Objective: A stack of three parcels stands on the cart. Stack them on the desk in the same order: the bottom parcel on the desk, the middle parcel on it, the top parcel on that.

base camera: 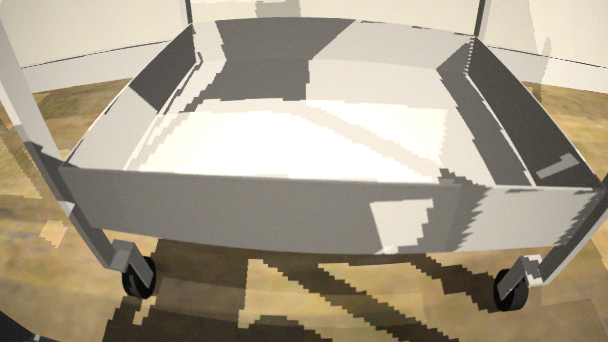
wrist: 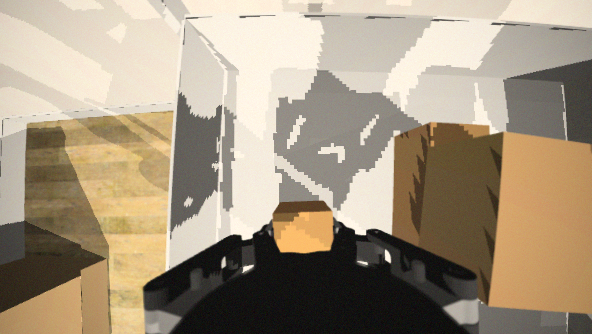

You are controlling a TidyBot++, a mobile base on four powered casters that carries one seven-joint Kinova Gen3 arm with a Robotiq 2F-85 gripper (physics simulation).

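Places are measured from the arm's base along level axes (x ahead, y left, z up), in millimetres.
Pixels of known places: gripper, fingertip midpoint: [wrist: 302, 227].
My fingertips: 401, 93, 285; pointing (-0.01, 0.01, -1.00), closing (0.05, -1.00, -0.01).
Observation:
Behind a point stands the place of what it marks, as x, y, z.
In the wrist view my gripper [wrist: 302, 227] @[401, 93, 285] is shut on a small tan parcel [wrist: 302, 235] @[405, 94, 316], whose near part is hidden behind the gripper body. It holds this parcel over the left part of the cart's upper tray [wrist: 255, 107] @[535, 149, 266]. To the right in that tray are two larger tan parcels. The upper parcel [wrist: 542, 220] @[433, -30, 368] shows a bright face and a shaded side. It rests on the lower parcel [wrist: 409, 185] @[445, -12, 293], slightly turned against it and partly covering it. The held parcel is apart from both. The gripper and parcels do not show in the base camera view. I cannot identify the desk for certain.
The cart's lower tray [base camera: 250, 212] @[251, 42, -225] has raised walls, corner posts and black wheels [base camera: 139, 277] @[260, 185, -354] [base camera: 511, 290] @[250, -215, -354]. A tan box-like shape [wrist: 42, 305] @[-98, 1156, -122] with a dark face stands at the lower left in the wrist view. A pale wall [wrist: 45, 55] @[823, 903, 37] rises behind the cart.

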